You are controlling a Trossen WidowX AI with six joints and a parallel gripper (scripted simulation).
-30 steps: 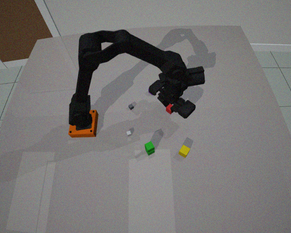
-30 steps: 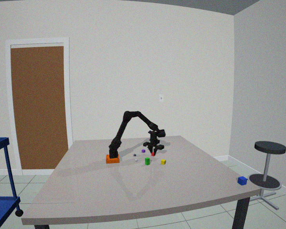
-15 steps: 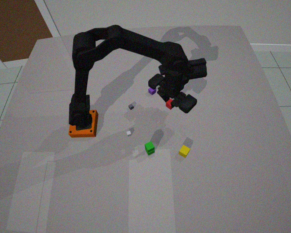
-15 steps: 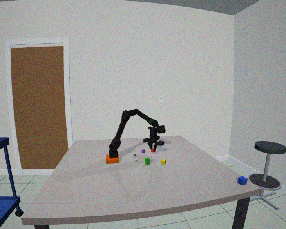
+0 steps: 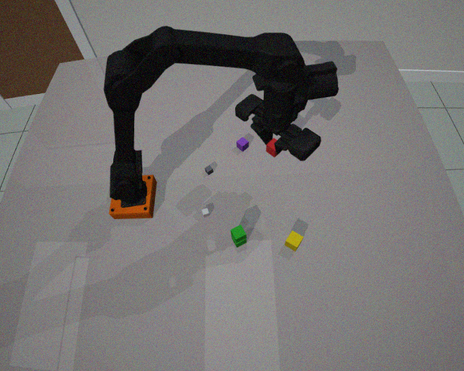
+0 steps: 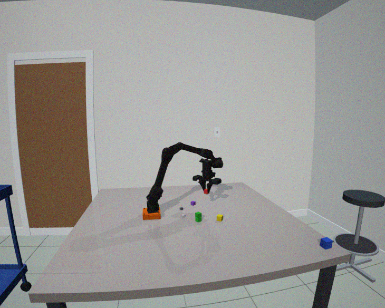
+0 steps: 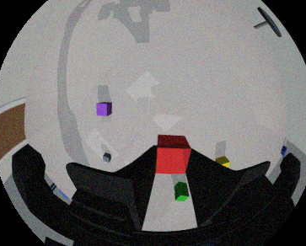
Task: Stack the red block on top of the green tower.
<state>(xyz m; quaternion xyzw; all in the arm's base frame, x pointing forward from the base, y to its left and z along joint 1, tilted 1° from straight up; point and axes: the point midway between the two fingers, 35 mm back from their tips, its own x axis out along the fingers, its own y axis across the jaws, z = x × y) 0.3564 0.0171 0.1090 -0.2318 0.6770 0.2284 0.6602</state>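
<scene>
Right now my gripper tip is 18 cm past the small white block, 8 cm to the left of it and 11 cm above it. From my gripper tip the other things lie so: small grey block (16 cm behind, 4 cm to the left, 11 cm below); then purple block (6 cm behind, 11 cm to the left, 10 cm below); then red block (1 cm above).
</scene>
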